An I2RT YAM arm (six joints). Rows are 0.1 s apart.
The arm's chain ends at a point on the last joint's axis. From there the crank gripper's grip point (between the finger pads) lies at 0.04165 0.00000 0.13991 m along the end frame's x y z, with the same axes.
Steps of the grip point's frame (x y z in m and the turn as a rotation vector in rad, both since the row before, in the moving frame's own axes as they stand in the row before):
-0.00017, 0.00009, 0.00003, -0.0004, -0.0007, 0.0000
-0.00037, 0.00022, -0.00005, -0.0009, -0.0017, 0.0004
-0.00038, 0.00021, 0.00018, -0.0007, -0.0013, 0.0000
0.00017, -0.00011, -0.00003, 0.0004, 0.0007, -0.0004
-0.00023, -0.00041, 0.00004, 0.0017, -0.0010, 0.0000
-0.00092, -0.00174, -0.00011, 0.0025, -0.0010, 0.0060
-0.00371, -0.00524, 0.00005, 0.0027, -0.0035, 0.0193
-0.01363, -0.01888, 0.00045, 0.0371, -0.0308, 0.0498
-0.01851, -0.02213, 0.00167, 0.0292, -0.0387, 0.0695
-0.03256, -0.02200, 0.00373, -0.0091, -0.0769, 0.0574
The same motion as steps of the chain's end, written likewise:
-0.00007, 0.00003, 0.00000, -0.0004, -0.0007, 0.0000
-0.00013, 0.00008, -0.00012, -0.0009, -0.0017, 0.0004
-0.00020, 0.00011, 0.00013, -0.0007, -0.0013, 0.0000
0.00007, -0.00004, 0.00000, 0.0004, 0.0007, -0.0004
-0.00009, -0.00017, 0.00000, 0.0017, -0.0010, 0.0000
-0.00078, -0.00164, -0.00015, 0.0025, -0.0010, 0.0060
-0.00322, -0.00566, -0.00010, 0.0027, -0.0035, 0.0193
-0.00938, -0.01563, -0.00071, 0.0371, -0.0308, 0.0498
-0.01311, -0.02073, 0.00018, 0.0292, -0.0387, 0.0695
-0.02159, -0.02536, 0.00096, -0.0091, -0.0769, 0.0574

